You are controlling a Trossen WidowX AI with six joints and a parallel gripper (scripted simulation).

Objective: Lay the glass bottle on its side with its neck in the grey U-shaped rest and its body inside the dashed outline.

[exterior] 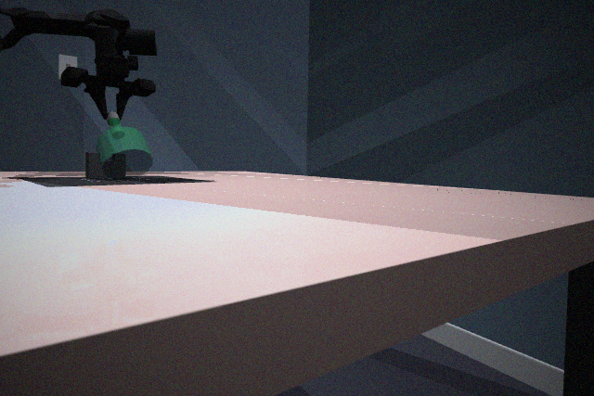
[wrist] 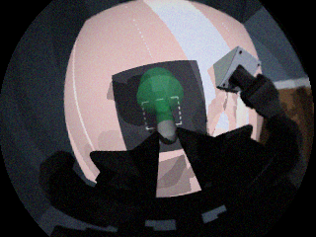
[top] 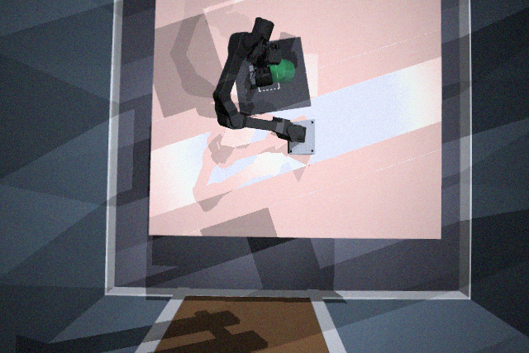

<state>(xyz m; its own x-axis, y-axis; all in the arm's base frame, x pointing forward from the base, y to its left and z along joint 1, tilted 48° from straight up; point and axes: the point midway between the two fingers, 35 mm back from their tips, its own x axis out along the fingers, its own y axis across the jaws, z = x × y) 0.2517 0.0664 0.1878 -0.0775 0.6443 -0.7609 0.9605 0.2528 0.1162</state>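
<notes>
Now: the green glass bottle 3 cm to the right of my gripper tip, 3 cm below it and 1 cm ahead of it. Round my gripper tip: dark mat: 14 cm below, 3 cm to the right, 1 cm ahead.
</notes>
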